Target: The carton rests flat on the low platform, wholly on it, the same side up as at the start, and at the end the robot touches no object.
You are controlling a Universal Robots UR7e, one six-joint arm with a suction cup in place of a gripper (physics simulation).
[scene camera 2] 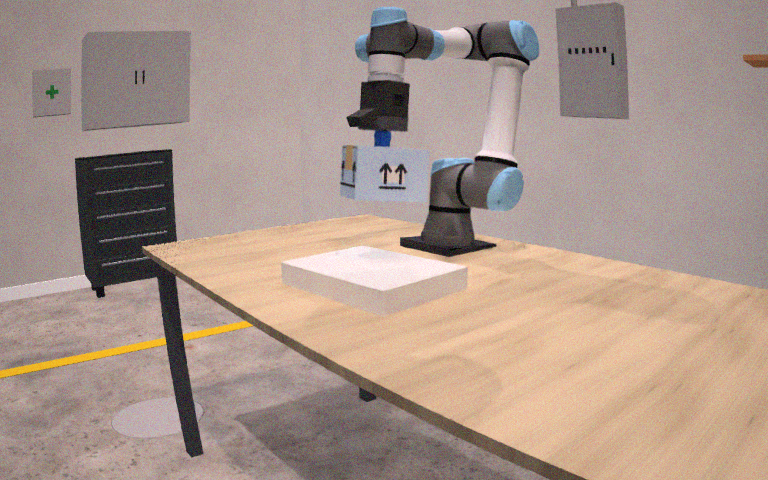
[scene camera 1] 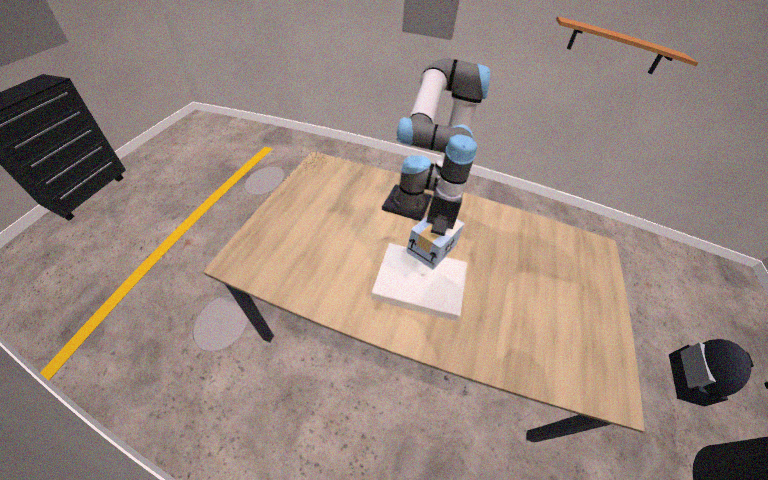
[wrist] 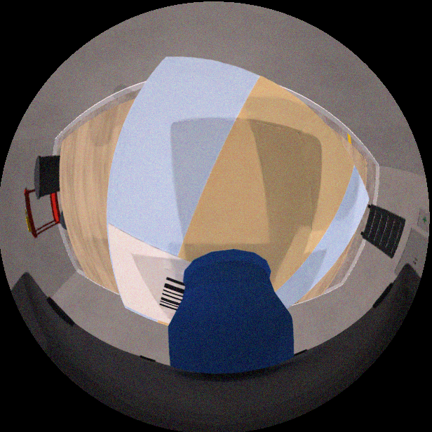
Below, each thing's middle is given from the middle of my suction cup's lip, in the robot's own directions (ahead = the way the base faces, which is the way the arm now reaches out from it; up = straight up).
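Light blue carton (scene camera 1: 430, 249): my suction cup 7 cm above it. Low white platform (scene camera 2: 382, 282), from my suction cup: 1 cm to the right, 3 cm ahead, 28 cm below. Going by their middles, of the things named here, light blue carton nearest to my suction cup.
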